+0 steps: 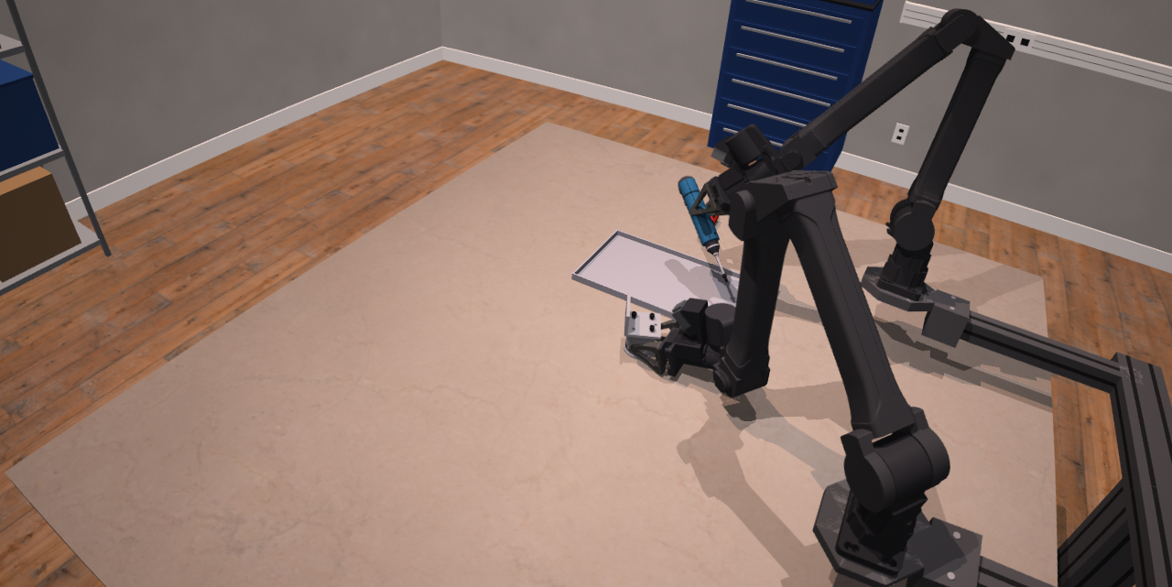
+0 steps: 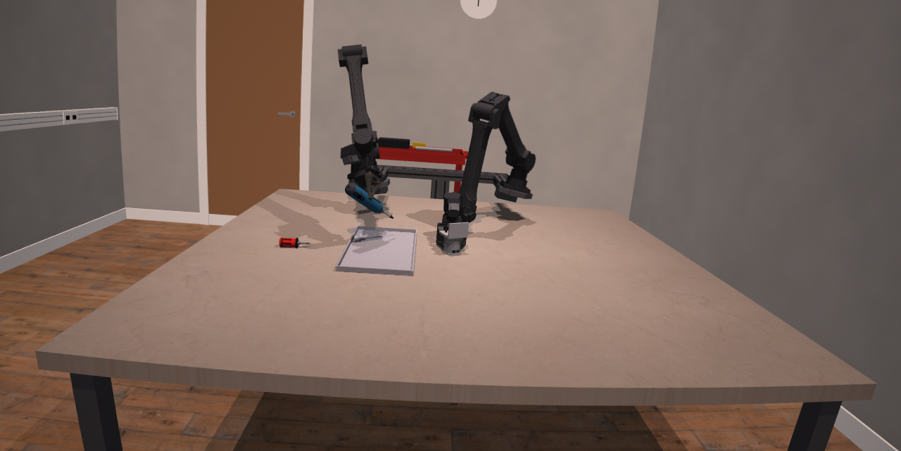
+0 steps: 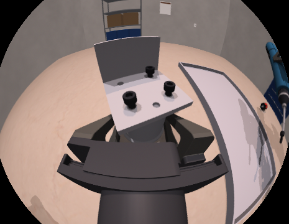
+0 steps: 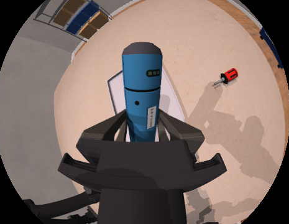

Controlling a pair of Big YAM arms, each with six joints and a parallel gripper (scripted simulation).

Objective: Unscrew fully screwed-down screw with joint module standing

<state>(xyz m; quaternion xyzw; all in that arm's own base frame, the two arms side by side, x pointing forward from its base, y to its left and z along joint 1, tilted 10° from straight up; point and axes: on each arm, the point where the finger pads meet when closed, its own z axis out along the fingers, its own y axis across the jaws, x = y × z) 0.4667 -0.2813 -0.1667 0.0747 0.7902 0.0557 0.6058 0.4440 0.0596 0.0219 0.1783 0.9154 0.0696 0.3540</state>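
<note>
The joint module is 1 cm above my left hand. Also, from my left hand: flat grey tray (23 cm to the right, 2 cm below); red-handled screwdriver (51 cm to the right, 1 cm below); grey l-shaped bracket (5 cm above).
</note>
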